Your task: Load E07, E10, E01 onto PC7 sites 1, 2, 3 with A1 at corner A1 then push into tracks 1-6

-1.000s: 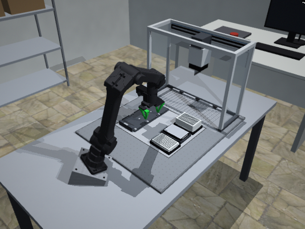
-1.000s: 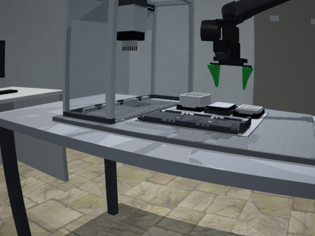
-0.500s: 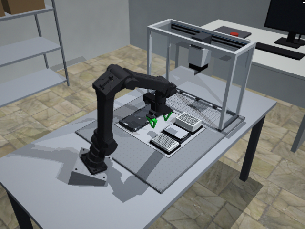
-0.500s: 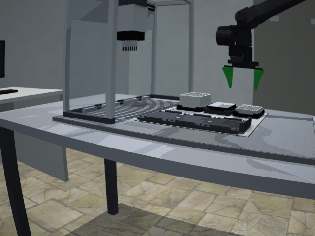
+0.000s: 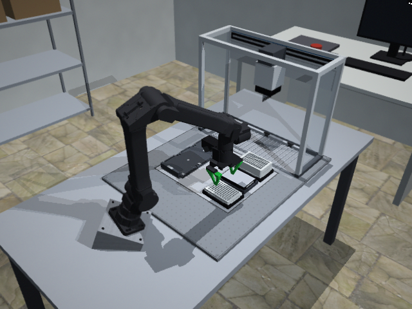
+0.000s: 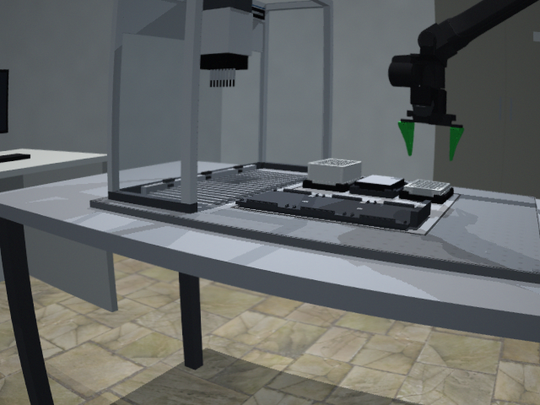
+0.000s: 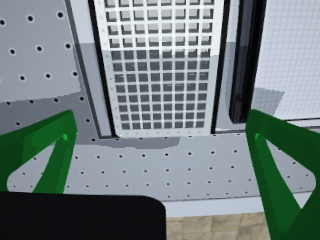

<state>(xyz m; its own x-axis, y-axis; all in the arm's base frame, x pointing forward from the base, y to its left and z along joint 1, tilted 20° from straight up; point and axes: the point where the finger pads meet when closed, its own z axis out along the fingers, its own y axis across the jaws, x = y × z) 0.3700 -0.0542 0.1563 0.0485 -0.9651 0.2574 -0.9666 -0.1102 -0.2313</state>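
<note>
The 96-well plate E01 is 7 cm below my hand. From my hand the other things lie so: plate nest S1: 9 cm below; then plate nest S2: 11 cm ahead, 2 cm to the left, 9 cm below; then plate nest S3: 22 cm ahead, 3 cm to the left, 9 cm below.
</note>
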